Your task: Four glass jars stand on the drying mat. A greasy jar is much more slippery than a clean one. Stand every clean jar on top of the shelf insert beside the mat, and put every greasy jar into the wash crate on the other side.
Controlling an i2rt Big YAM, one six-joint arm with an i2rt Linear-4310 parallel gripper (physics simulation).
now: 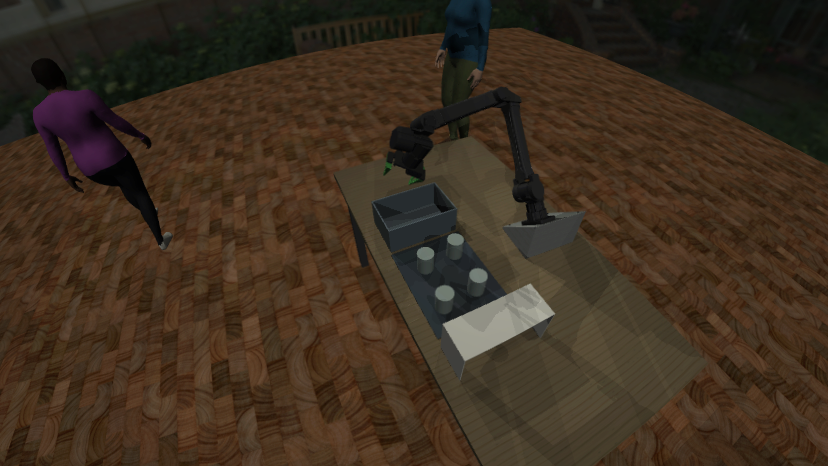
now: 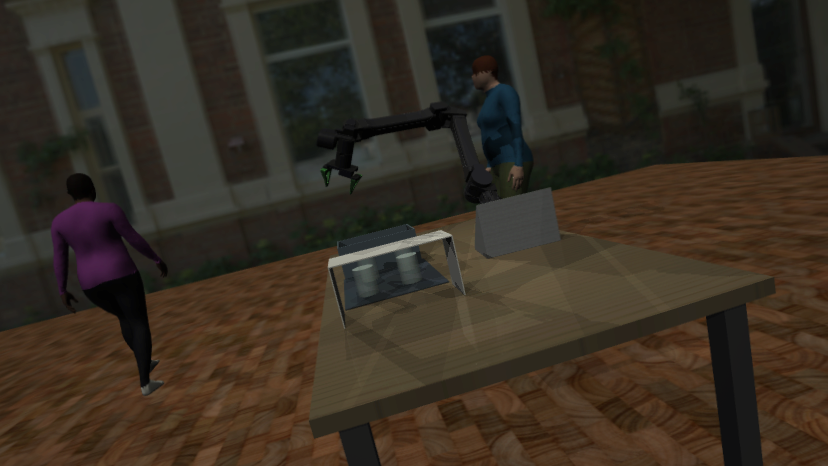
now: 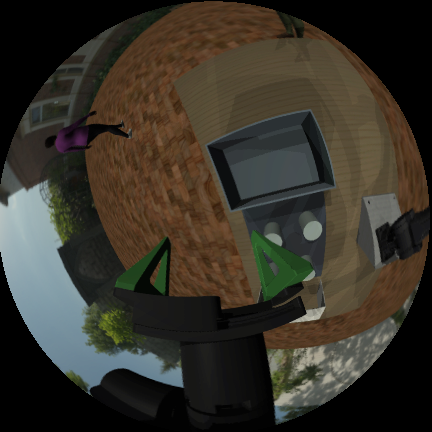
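Where they show: gripper, fingertip midpoint: [image 1: 396, 178] [image 2: 338, 190] [image 3: 210, 237]; arm's base, origin of the base link: [image 1: 538, 222] [image 2: 495, 214] [image 3: 384, 241].
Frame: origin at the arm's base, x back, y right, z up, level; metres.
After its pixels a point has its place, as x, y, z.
Note:
My gripper [image 1: 399, 177] {-0.480, 0.272, 0.199} [image 2: 339, 188] {-0.480, 0.272, 0.199} [image 3: 210, 237] {-0.480, 0.272, 0.199} is open and empty, with green fingers, high above the far end of the table beyond the wash crate. Several pale grey-green jars stand upright on the dark drying mat [image 1: 421, 291] {-0.521, 0.014, -0.125} [image 2: 431, 276] {-0.280, -0.085, -0.125}: back left [image 1: 425, 260] {-0.471, 0.077, -0.043}, back right [image 1: 455, 246] {-0.337, 0.086, -0.047}, front right [image 1: 477, 281] {-0.358, -0.093, -0.041} [image 2: 409, 268] {-0.345, -0.105, -0.077} and front left [image 1: 444, 299] {-0.496, -0.102, -0.041} [image 2: 365, 281] {-0.485, -0.113, -0.078}. They look alike; grease cannot be told by sight. The blue-grey wash crate [image 1: 422, 226] {-0.398, 0.237, -0.042} [image 3: 275, 172] {-0.387, 0.298, -0.123} stands at the mat's far end, its inside empty. The white shelf insert [image 1: 498, 325] {-0.430, -0.296, 0.032} [image 2: 388, 249] {-0.416, -0.313, 0.032} stands at the near end, its top bare.
The arm's grey wedge-shaped base [image 1: 547, 235] {0.001, -0.060, -0.020} [image 2: 517, 224] {0.044, -0.066, -0.041} [image 3: 372, 230] {-0.058, 0.044, -0.035} stands on the wooden table [image 1: 608, 347] {-0.068, -0.517, -0.128} [image 2: 550, 312] {-0.159, -0.625, -0.128}, right of the mat. A person in blue [image 1: 468, 34] [image 2: 502, 124] is behind the table. A person in purple [image 1: 84, 133] [image 2: 95, 243] [image 3: 72, 139] is off to the left.

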